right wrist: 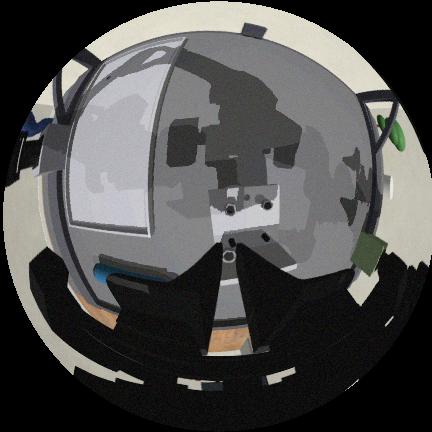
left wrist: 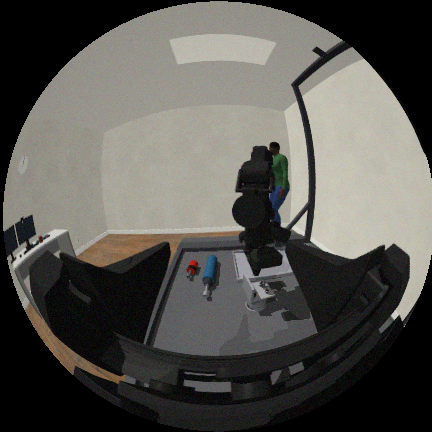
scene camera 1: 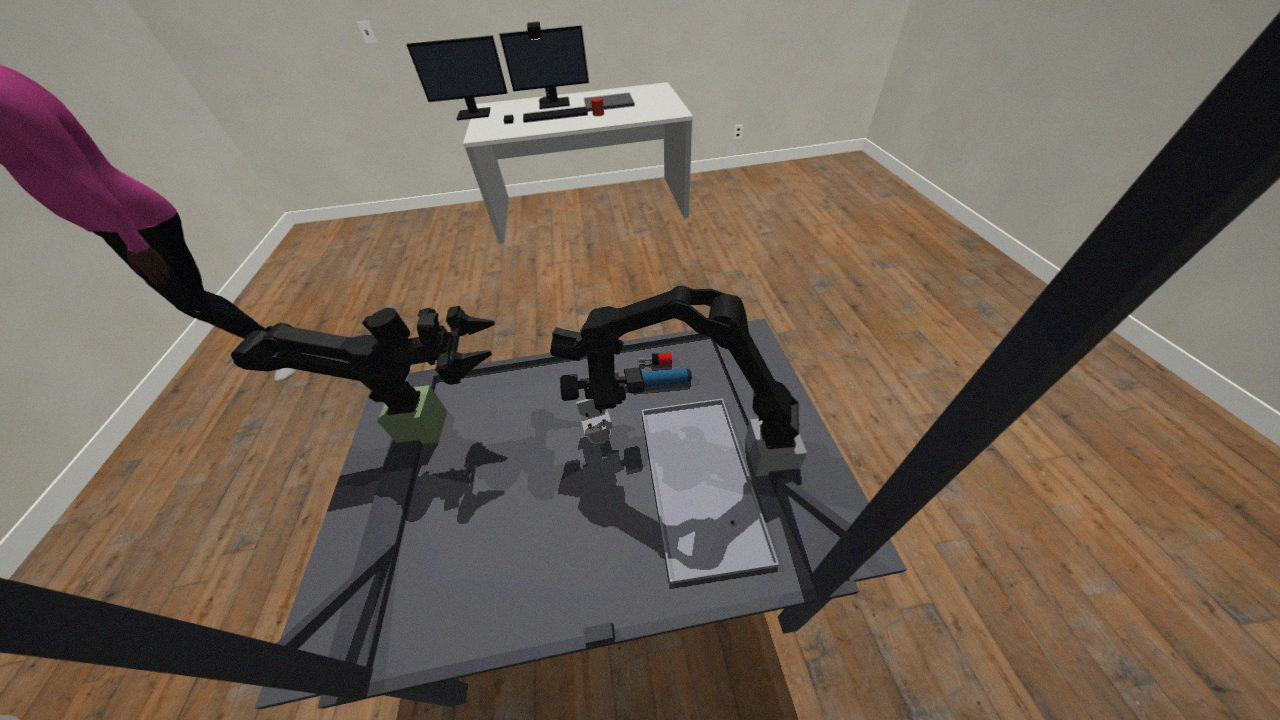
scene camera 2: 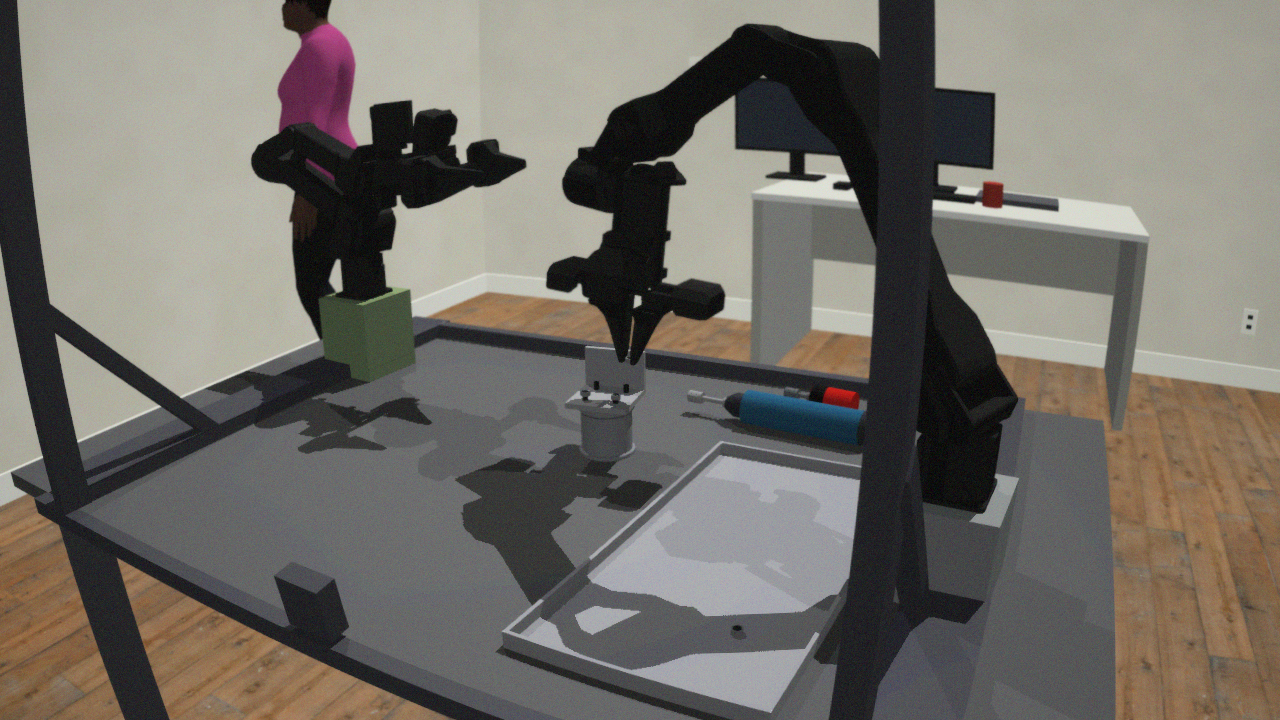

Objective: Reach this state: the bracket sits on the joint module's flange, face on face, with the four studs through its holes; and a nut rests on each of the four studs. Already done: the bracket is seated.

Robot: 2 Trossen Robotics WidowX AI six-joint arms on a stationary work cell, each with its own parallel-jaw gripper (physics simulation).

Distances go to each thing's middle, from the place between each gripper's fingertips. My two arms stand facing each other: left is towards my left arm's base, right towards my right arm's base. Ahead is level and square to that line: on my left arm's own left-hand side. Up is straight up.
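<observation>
Relative to the light grey L-shaped bracket (scene camera 2: pixel 601 364), my right hand is 2 cm above, 2 cm to the right and 1 cm past. The round grey joint module (scene camera 2: pixel 606 437) is 7 cm below my right hand, 2 cm to the left of it and 1 cm behind it. Counted from that same right hand, the blue power driver (scene camera 2: pixel 820 420) is 8 cm below, 9 cm to the right and 16 cm ahead, and the red-handled tool (scene camera 2: pixel 822 394) is 9 cm below, 10 cm to the right and 24 cm ahead.
My left hand is 22 cm above the light grey L-shaped bracket, 21 cm to the left of it and 4 cm past it. From my left hand, I find the green base block (scene camera 2: pixel 365 334) 24 cm below, 27 cm to the left and 6 cm behind, whereas the round grey joint module is 26 cm below, 21 cm to the right and 4 cm behind. The blue power driver is 28 cm below my left hand, 32 cm to the right of it and 14 cm ahead of it.
</observation>
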